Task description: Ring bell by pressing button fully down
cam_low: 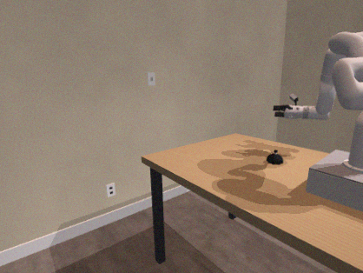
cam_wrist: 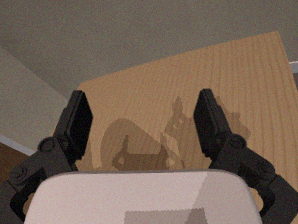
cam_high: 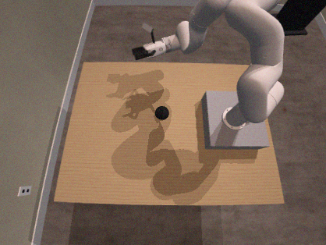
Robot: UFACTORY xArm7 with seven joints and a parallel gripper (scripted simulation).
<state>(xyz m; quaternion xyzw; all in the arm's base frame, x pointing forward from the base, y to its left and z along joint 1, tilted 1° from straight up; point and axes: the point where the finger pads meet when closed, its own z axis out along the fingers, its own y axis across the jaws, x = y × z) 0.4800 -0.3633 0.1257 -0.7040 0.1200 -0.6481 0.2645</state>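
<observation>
The button is 25 cm to the left of my hand, 18 cm below it and 11 cm behind it. Round my hand: bell (25 cm to the left, 20 cm below, 11 cm behind).
</observation>
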